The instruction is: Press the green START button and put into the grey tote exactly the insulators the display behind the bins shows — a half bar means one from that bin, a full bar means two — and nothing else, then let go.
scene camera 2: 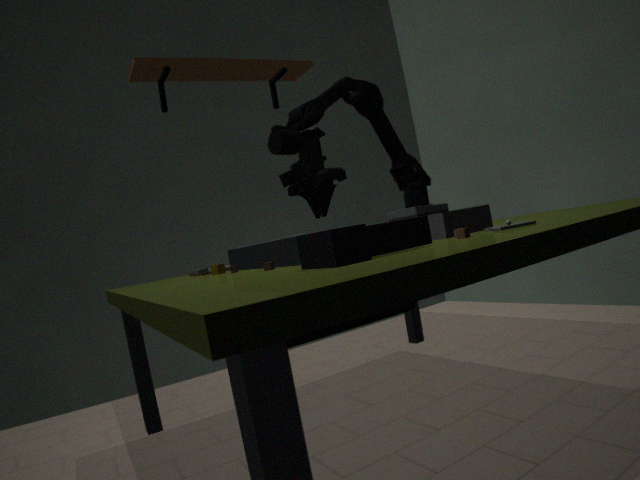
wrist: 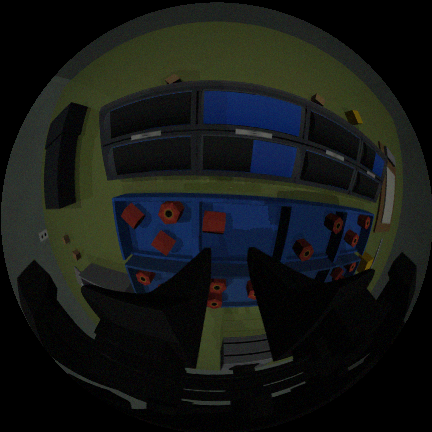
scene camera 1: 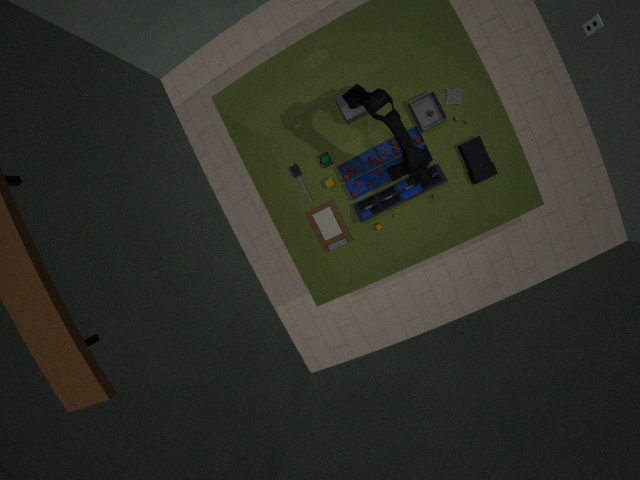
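Where they show: gripper, fingertip midpoint: point(scene camera 2: 321, 217) point(wrist: 229, 253); arm's base at its link origin: point(scene camera 2: 418, 207) point(wrist: 243, 366) point(scene camera 1: 354, 101).
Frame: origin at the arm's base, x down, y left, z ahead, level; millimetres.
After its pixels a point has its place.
Observation:
The grey tote point(scene camera 1: 420, 109) @[x 78, y 297, z 113 mm] point(wrist: 102, 278) @[x 49, y 329, z 212 mm] holds one red insulator point(scene camera 1: 430, 112) @[x 54, y 332, z 146 mm]. The green START button point(scene camera 1: 324, 159) @[x 43, y -219, z 210 mm] is at the far end of the bins. Two rows of blue bins point(scene camera 1: 364, 159) point(wrist: 240, 220) hold red insulators; in the row by the display, the leftmost in the wrist view holds three and the one beside it holds one insulator point(wrist: 214, 222) @[x 55, y 151, z 362 mm]. My gripper point(scene camera 2: 321, 215) @[x -11, y 141, z 365 mm] point(wrist: 229, 253) @[x -11, y 141, z 365 mm] is open and empty above the bins. The display point(scene camera 1: 440, 175) point(wrist: 197, 160) shows a full bar point(wrist: 252, 111) @[x 23, y 142, z 476 mm] and half bars point(wrist: 273, 158) @[x 37, y 111, z 441 mm] point(wrist: 379, 164) @[x 21, y -81, z 518 mm]. Fingers hide some near-row bins.
A black box point(scene camera 1: 476, 160) @[x 32, y 473, z 425 mm] point(wrist: 61, 157) @[x 42, y 434, z 421 mm] lies beyond the display's end. A clipboard point(scene camera 1: 316, 229) @[x 77, y -368, z 534 mm], a shovel-like tool point(scene camera 1: 305, 186) @[x 81, y -358, z 304 mm], yellow blocks point(scene camera 1: 329, 182) @[x 44, y -229, z 325 mm] point(scene camera 1: 378, 226) @[x 58, y -58, z 604 mm] and a small grey plate point(scene camera 1: 453, 96) @[x 71, y 465, z 99 mm] lie on the green table point(scene camera 1: 361, 268) @[x 84, y -201, z 798 mm]. Small tan blocks point(scene camera 1: 456, 118) @[x 67, y 447, z 205 mm] lie near the tote.

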